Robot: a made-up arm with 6 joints.
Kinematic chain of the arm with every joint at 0, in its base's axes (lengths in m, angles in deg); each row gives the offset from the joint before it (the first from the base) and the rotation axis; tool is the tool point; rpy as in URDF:
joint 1: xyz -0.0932 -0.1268 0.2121 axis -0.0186 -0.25 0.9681
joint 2: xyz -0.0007 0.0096 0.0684 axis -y
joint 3: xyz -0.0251 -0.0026 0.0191 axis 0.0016 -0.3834 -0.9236
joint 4: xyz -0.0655 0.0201 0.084 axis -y
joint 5: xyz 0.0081 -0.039 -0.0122 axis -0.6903 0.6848 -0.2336
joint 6: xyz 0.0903 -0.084 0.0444 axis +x
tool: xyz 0.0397 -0.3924 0.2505 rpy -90 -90 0
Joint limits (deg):
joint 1: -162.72..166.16
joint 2: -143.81..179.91
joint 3: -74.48..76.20
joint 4: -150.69..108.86
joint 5: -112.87..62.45
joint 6: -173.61..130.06
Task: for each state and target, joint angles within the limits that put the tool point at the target. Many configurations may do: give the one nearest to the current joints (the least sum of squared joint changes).
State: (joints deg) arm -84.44 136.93 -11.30 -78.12 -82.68 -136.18
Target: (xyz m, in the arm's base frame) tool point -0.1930 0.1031 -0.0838
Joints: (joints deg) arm -74.29 174.92 4.18 -75.80 -91.55 -139.92
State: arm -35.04 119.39 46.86 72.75 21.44 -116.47
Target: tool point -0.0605 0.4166 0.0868
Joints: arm -39.90 107.52 56.52 75.43 21.53 -93.08
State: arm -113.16 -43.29 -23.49 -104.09 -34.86 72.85
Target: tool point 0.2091 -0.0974 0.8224
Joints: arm -134.66 -49.22 13.22 -136.88 -41.88 83.51
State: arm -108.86 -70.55 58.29 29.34 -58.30 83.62
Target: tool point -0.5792 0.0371 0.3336
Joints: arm -141.32 -90.42 36.63 43.52 -61.68 54.59
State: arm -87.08 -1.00 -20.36 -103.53 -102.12 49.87
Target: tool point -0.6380 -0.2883 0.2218
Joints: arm -63.33 1.87 -42.04 -108.09 -86.74 26.58
